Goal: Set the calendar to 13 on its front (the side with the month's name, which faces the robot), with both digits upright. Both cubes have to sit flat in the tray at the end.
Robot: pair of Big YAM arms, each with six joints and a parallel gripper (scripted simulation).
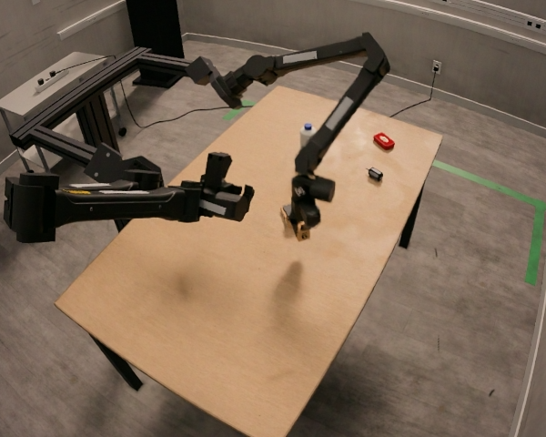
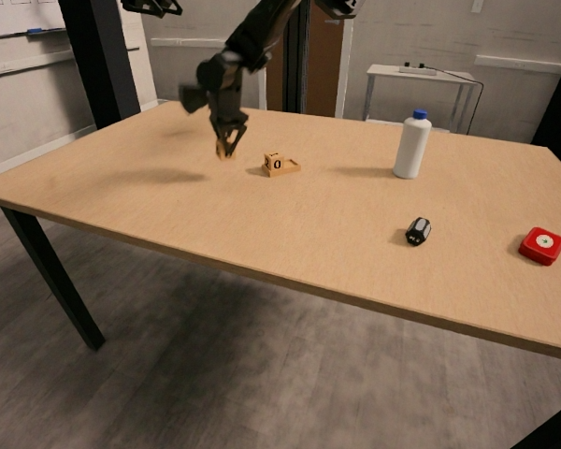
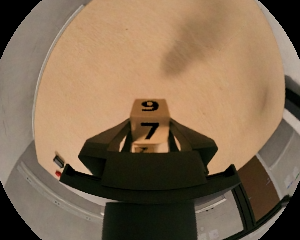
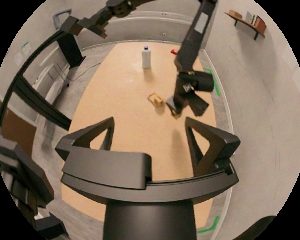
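My left hand is 70 mm past the wooden digit cube, 100 mm to the right of it and 50 mm above it. Round my left hand: wooden cube right at my left hand; then black object 130 mm ahead, 450 mm to the left, 70 mm below; then wooden tray 90 mm behind, 120 mm to the left, 70 mm below.
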